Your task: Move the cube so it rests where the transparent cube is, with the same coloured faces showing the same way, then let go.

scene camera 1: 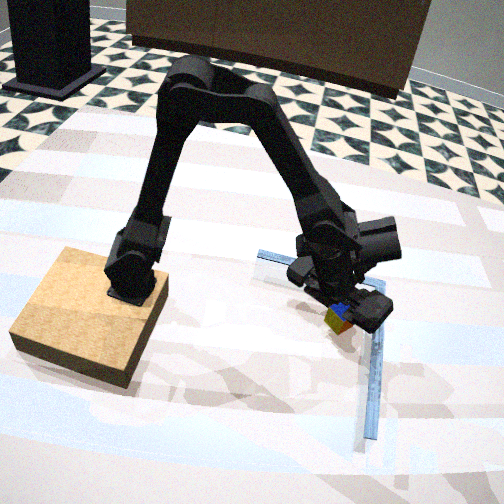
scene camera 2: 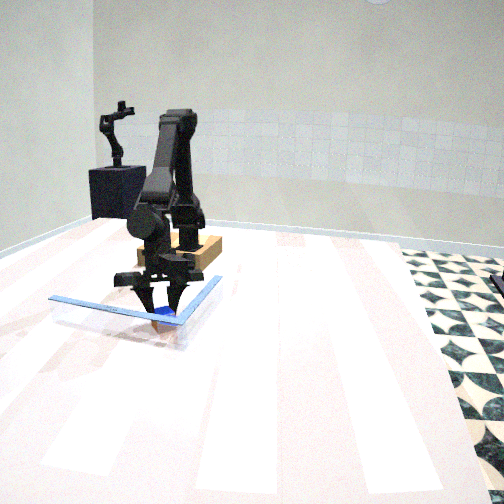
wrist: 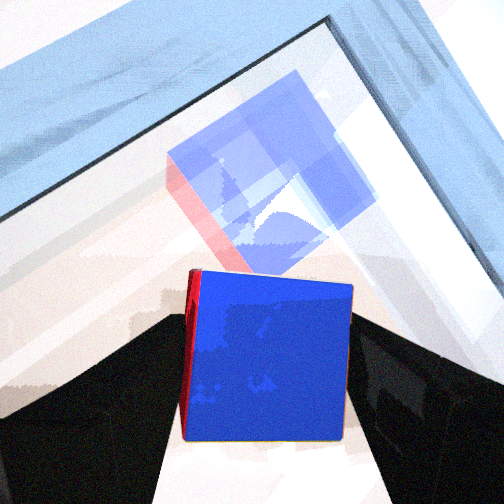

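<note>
The cube (wrist: 268, 358) shows a blue top face and a thin red left side in the wrist view. It sits between my gripper (wrist: 268, 400) fingers, which are shut on it. The transparent cube (wrist: 265, 185) lies just ahead of it, blue on top with a red left side, turned about 45 degrees, inside the corner of the blue L-shaped frame (wrist: 400, 120). In scene camera 1 the cube (scene camera 1: 340, 317) shows blue and yellow under the gripper (scene camera 1: 345, 305), close to the floor. In scene camera 2 the cube (scene camera 2: 163, 316) is at the gripper tips (scene camera 2: 165, 305).
The arm's base stands on a wooden block (scene camera 1: 90, 312). The blue L-shaped frame (scene camera 1: 372, 370) runs along the floor to the right of the gripper. A dark pedestal (scene camera 1: 52, 45) stands far back left. A second small arm (scene camera 2: 116, 128) sits on a dark box.
</note>
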